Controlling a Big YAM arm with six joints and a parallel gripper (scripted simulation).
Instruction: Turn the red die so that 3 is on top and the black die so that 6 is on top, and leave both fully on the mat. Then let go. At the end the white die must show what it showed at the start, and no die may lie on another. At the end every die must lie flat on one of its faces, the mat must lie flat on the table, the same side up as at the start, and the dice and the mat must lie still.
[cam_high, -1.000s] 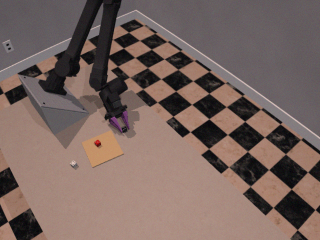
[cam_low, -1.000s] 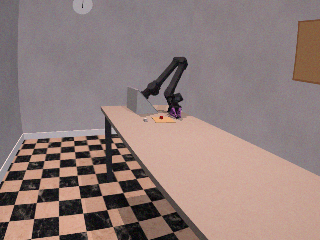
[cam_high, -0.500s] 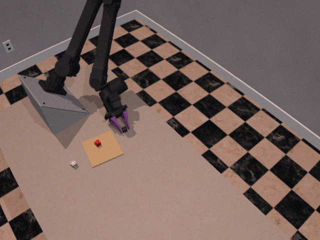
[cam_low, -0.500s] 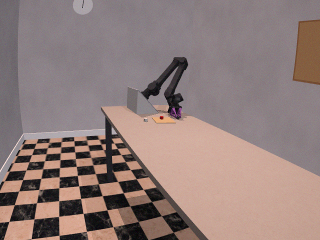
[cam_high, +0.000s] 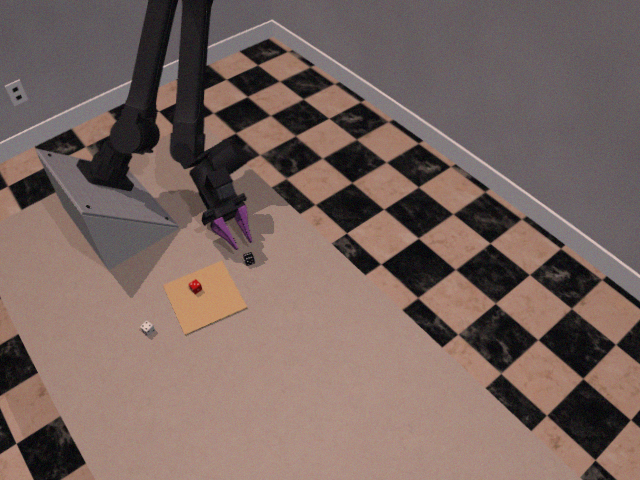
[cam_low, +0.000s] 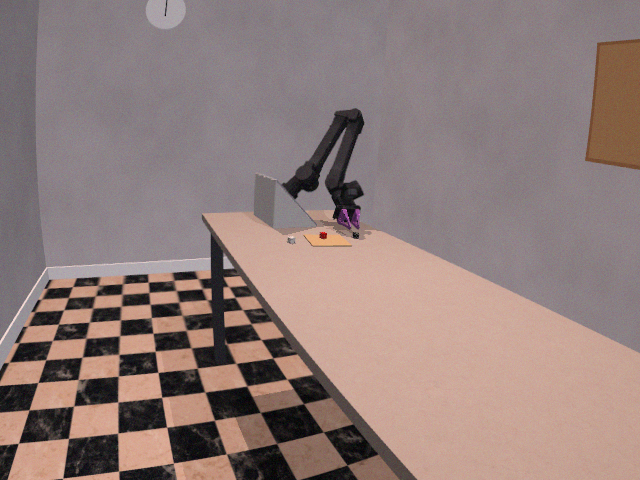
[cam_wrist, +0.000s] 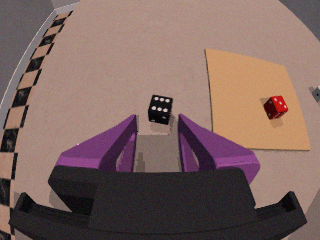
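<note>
Now: hand 3 cm short of the black die, 3 cm above it and 1 cm to the left of it. Round my hand: orange mat (13 cm to the right, 4 cm ahead, 3 cm below); white die (27 cm to the right, 4 cm ahead, 3 cm below); red die (14 cm to the right, 2 cm below, 2 cm ahead).
</note>
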